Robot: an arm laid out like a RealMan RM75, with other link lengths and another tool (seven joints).
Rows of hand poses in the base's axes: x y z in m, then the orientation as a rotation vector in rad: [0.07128, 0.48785, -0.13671, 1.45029, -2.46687, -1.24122]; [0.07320, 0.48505, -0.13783, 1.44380, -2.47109, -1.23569]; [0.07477, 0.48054, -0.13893, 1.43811, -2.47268, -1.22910]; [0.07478, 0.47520, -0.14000, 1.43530, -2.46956, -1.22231]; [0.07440, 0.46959, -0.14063, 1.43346, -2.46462, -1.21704]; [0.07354, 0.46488, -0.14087, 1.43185, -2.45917, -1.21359]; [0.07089, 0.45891, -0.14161, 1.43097, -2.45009, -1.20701]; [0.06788, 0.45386, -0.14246, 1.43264, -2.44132, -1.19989]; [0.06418, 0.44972, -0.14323, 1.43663, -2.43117, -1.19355]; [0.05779, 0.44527, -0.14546, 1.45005, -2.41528, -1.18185]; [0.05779, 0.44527, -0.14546, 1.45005, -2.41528, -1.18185]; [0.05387, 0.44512, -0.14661, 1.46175, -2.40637, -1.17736]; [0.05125, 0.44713, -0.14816, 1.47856, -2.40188, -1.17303]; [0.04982, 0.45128, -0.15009, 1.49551, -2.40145, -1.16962]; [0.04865, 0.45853, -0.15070, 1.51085, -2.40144, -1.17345]
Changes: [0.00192, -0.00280, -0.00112, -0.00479, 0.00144, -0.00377]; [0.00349, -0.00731, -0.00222, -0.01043, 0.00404, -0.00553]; [0.00350, -0.01265, -0.00329, -0.01610, 0.00782, -0.00344]; [0.00312, -0.01826, -0.00392, -0.02072, 0.01212, -0.00017]; [0.00226, -0.02297, -0.00416, -0.02408, 0.01658, 0.00319]; [-0.00039, -0.02894, -0.00490, -0.02987, 0.02289, 0.00953]; [-0.00340, -0.03399, -0.00575, -0.03543, 0.02739, 0.01663]; [-0.00710, -0.03813, -0.00652, -0.04007, 0.03129, 0.02523]; [-0.01349, -0.04258, -0.00875, -0.04692, 0.03279, 0.04137]; [-0.01349, -0.04258, -0.00875, -0.04692, 0.03279, 0.04137]; [-0.01741, -0.04273, -0.00990, -0.04833, 0.03093, 0.05145]; [-0.02003, -0.04072, -0.01145, -0.04793, 0.02302, 0.06038]; [-0.02146, -0.03657, -0.01338, -0.04638, 0.01246, 0.06661]; [-0.02263, -0.02932, -0.01399, -0.04009, 0.00269, 0.07082]
